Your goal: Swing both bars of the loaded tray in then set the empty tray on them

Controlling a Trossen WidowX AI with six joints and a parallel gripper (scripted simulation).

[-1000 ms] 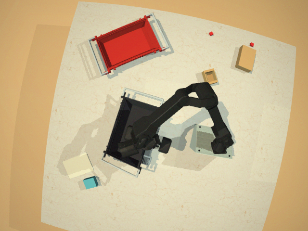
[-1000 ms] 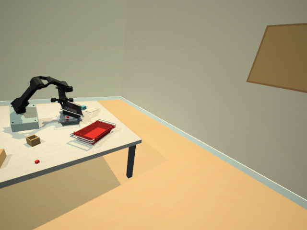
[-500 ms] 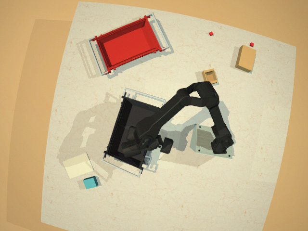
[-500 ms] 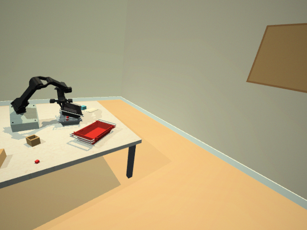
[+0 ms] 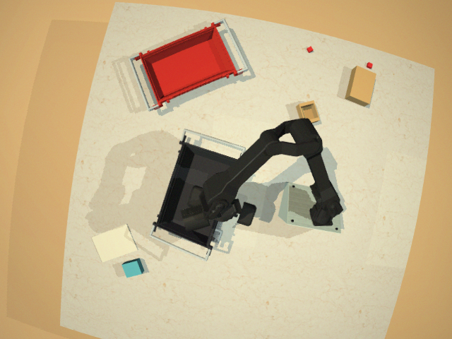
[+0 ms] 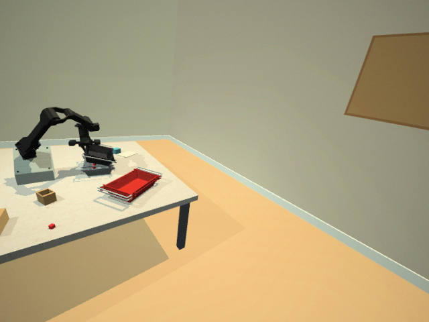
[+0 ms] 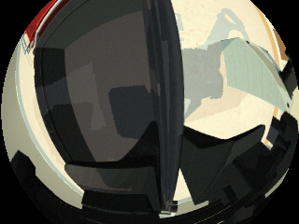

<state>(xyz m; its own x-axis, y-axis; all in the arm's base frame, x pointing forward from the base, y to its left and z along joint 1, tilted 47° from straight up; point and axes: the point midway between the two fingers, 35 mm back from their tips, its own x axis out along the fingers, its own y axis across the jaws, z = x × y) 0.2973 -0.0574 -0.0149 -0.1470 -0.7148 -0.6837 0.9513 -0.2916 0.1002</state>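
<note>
My gripper tip is now 8 cm short of the black tray, 2 cm to the left of it and 1 cm below it. Round my gripper tip: cream flat pad: 37 cm ahead, 18 cm to the left, 12 cm below; teal cube: 30 cm ahead, 26 cm to the left, 10 cm below; wooden box: 31 cm to the right, 27 cm behind, 11 cm below.
</note>
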